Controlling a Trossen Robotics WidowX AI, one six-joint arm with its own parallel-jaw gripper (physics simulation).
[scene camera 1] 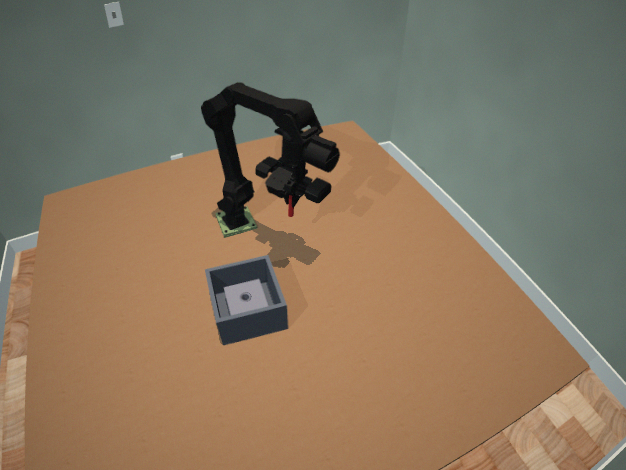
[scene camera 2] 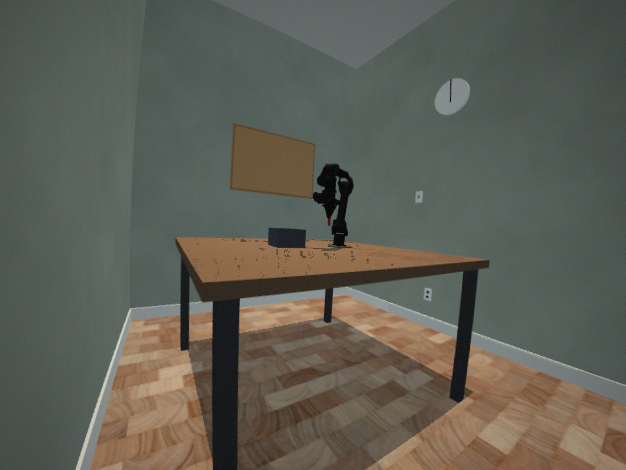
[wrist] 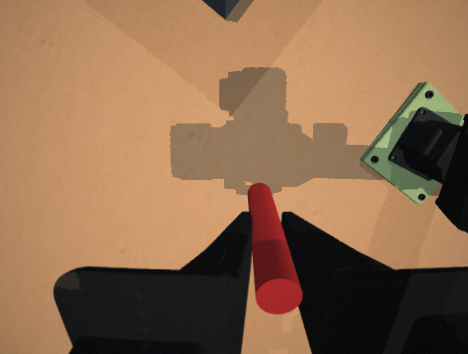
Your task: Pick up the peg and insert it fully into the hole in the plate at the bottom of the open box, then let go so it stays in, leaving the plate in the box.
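Places are measured from the arm's base along level axes (x back, y up, z left), in millimetres.
Where they show: gripper, between the fingertips: (scene camera 1: 290, 205) (scene camera 2: 328, 218) (wrist: 265, 220); arm's base, origin of its link: (scene camera 1: 235, 220) (scene camera 2: 338, 245) (wrist: 424, 145).
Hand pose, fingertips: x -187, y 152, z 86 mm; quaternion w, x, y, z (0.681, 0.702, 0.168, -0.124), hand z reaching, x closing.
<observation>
Each offset is from my fingertips to the centre of the thing. "spot": to the spot under its first point. Level surfaces: height alone.
A red round peg {dz +2, dx +1, dy +2 mm} (scene camera 1: 290, 206) (scene camera 2: 329, 221) (wrist: 270, 250) is held roughly upright, its lower end well above the table. My gripper (scene camera 1: 291, 200) (scene camera 2: 329, 216) (wrist: 265, 220) is shut on the peg, a finger on either side of it. The dark blue-grey open box {dz -203, dx -120, dy -116 mm} (scene camera 1: 252, 324) (scene camera 2: 286, 237) stands on the table, apart from the gripper; one corner of the box (wrist: 225, 6) shows at the top of the wrist view. The light grey plate {dz -203, dx -120, dy -130 mm} (scene camera 1: 256, 288) lies at the bottom of the box, with a round hole {spot: dz -200, dx -111, dy -116 mm} (scene camera 1: 245, 296) near its middle. The plate is hidden in the other two views.
The brown table {dy -164 mm} (scene camera 1: 379, 354) (scene camera 2: 242, 280) (wrist: 75, 210) carries the box and the arm. The arm's green base plate (scene camera 1: 239, 231) (wrist: 394, 134) is fixed behind the box in scene camera 1. Green walls stand beyond the table. The arm's shadow falls between base and box.
</observation>
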